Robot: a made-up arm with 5 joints.
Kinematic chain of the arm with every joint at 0, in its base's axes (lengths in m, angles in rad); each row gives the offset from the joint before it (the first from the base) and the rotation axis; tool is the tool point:
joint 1: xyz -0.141 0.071 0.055 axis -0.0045 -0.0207 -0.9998
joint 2: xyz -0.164 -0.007 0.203 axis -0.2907 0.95 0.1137
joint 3: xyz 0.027 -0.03 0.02 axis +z
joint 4: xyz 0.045 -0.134 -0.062 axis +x
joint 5: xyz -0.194 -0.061 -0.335 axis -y
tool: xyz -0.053 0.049 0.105
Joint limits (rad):
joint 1: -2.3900..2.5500
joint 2: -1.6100..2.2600
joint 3: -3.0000..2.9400
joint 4: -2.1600..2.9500
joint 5: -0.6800..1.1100
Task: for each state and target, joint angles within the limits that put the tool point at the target. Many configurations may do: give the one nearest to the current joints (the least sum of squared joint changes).
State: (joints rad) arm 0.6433 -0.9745 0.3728 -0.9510 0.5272
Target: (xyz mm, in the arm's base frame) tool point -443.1 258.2 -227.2
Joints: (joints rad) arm 1.1104 -0.7982 -0.4473 -1.0165 1.0329
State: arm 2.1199 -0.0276 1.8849 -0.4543 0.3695
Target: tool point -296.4 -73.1 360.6
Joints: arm 2.2623 -0.9281 2.3081 -0.4540 -0.3175
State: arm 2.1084 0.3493 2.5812 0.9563 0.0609
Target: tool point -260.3 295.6 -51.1
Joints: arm 2.1703 0.6754 2.5095 0.6327 0.3554
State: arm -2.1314 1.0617 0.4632 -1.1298 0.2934
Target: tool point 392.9 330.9 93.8
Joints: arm -2.3835 0.8107 0.6965 -0.8129 1.1100
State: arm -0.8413 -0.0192 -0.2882 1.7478 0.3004
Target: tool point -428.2 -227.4 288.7
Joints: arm -0.9759 0.0458 0.1395 1.8075 0.6917
